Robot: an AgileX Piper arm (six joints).
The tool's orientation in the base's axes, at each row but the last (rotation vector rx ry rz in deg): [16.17, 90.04, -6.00]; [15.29, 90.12, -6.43]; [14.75, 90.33, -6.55]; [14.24, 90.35, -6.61]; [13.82, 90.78, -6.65]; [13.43, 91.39, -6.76]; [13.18, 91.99, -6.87]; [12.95, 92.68, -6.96]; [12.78, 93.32, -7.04]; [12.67, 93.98, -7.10]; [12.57, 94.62, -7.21]
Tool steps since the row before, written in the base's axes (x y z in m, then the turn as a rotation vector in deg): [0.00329, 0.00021, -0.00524, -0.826, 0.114, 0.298]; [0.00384, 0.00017, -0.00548, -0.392, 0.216, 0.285]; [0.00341, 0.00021, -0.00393, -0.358, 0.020, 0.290]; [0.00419, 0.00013, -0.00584, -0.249, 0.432, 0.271]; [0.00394, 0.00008, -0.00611, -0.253, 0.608, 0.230]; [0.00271, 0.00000, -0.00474, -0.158, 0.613, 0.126]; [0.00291, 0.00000, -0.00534, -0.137, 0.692, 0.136]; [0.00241, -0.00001, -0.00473, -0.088, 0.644, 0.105]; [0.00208, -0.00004, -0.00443, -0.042, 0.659, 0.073]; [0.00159, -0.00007, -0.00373, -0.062, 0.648, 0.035]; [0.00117, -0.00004, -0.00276, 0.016, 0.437, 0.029]
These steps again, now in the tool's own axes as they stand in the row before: [0.00524, 0.00043, 0.00327, -0.286, -0.059, -0.836]; [0.00547, 0.00056, 0.00382, -0.262, 0.142, -0.439]; [0.00392, 0.00066, 0.00337, -0.285, -0.039, -0.360]; [0.00581, 0.00061, 0.00419, -0.232, 0.384, -0.348]; [0.00605, 0.00050, 0.00401, -0.177, 0.551, -0.390]; [0.00466, 0.00027, 0.00283, -0.075, 0.570, -0.294]; [0.00522, 0.00030, 0.00310, -0.080, 0.652, -0.291]; [0.00460, 0.00024, 0.00264, -0.055, 0.614, -0.231]; [0.00429, 0.00017, 0.00235, -0.024, 0.637, -0.187]; [0.00360, 0.00008, 0.00187, 0.014, 0.620, -0.201]; [0.00265, 0.00008, 0.00140, -0.001, 0.431, -0.080]
